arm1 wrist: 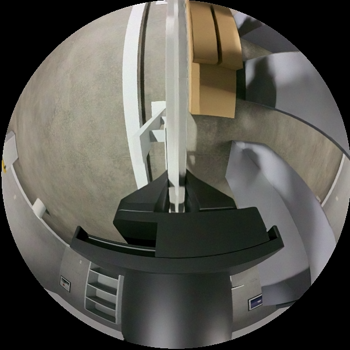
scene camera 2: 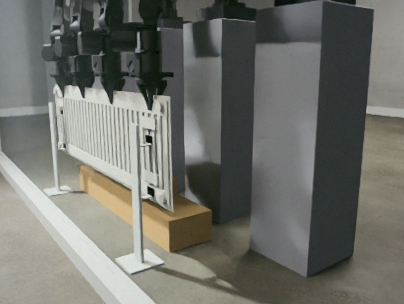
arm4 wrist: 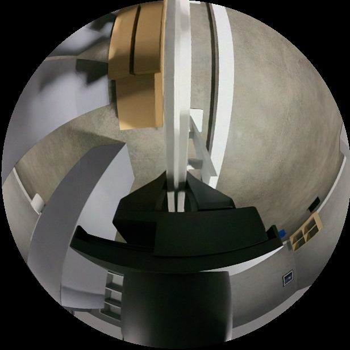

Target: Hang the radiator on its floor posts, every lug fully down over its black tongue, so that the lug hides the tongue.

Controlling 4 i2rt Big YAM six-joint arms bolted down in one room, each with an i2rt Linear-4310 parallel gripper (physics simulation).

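Note:
The white radiator (arm1 wrist: pixel 176 100) (arm4 wrist: pixel 176 100) (scene camera 2: pixel 97 162) is upright in the air. My arm1 gripper (arm1 wrist: pixel 176 200) and my arm4 gripper (arm4 wrist: pixel 176 197) are each shut on its top edge. In scene camera 2, four grippers stand in a row along that edge, the nearest (scene camera 2: pixel 150 107) by the right end. The near floor post (scene camera 2: pixel 136 200) and far floor post (scene camera 2: pixel 54 150) stand at the radiator's two ends. Black patches show beside the near post, upper (scene camera 2: pixel 149 139) and lower (scene camera 2: pixel 151 191), and smaller ones at the far end. How each lug sits on its tongue cannot be told.
A long tan block (scene camera 2: pixel 190 225) lies on the floor below and behind the radiator. Tall grey pedestals, the nearest (scene camera 2: pixel 285 140) and another (scene camera 2: pixel 202 100), stand behind. A long white kerb (scene camera 2: pixel 60 230) runs along the floor in front of the posts.

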